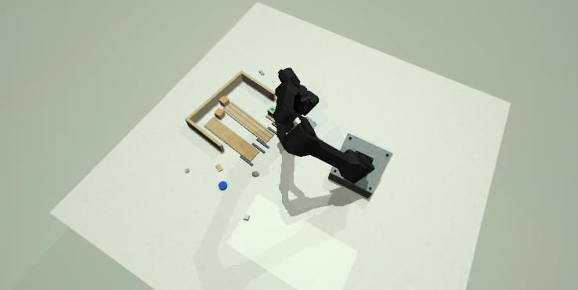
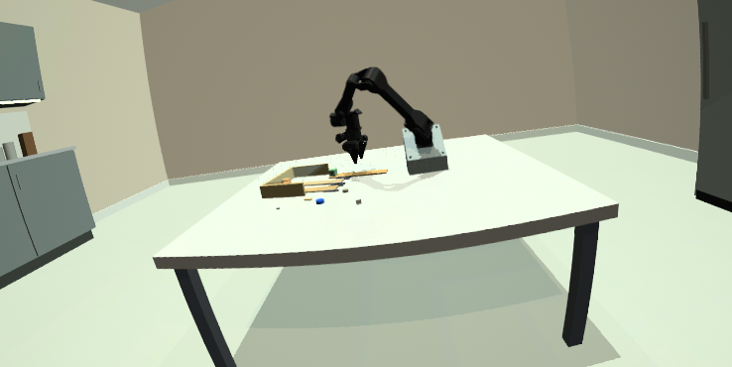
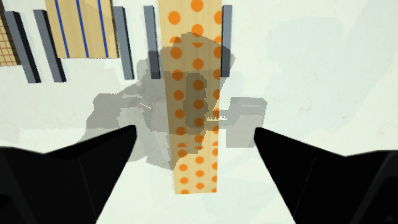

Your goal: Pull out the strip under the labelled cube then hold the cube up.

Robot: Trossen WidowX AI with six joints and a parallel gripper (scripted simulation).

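Now: the labelled cube 12 cm ahead of my gripper tip, 2 cm to the right of it and 4 cm below it. The rest, counted from my gripper tip: blue disc (12 cm ahead, 34 cm to the left, 5 cm below).
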